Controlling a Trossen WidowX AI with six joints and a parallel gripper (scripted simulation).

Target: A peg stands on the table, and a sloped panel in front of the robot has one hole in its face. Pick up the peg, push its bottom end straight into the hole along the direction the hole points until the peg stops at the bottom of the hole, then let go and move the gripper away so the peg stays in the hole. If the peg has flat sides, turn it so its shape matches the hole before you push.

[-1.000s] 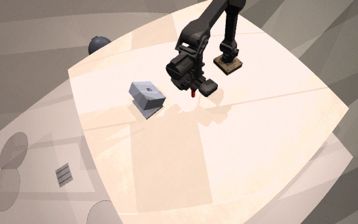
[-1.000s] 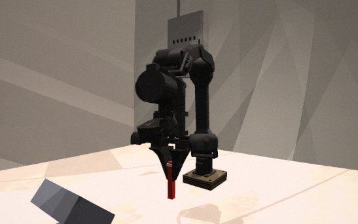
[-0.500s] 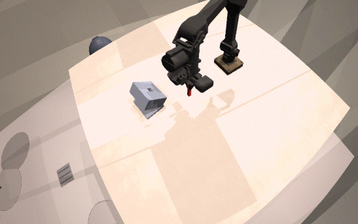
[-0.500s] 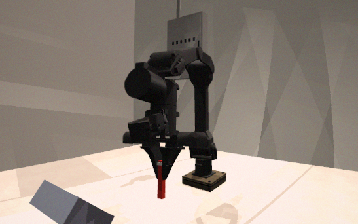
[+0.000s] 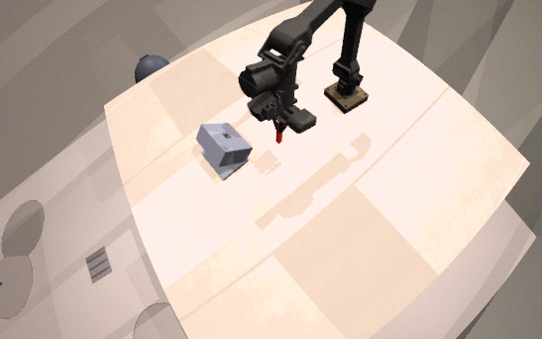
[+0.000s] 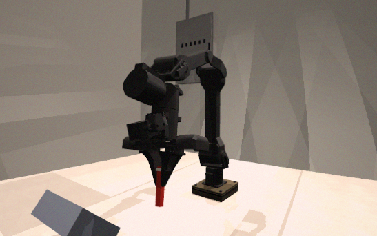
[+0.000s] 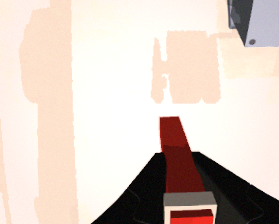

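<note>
My gripper tip is now 140 mm short of the grey sloped panel, 100 mm to the left of it and 60 mm above it. From my gripper tip the other things lie so: red square peg: 20 mm above.
</note>
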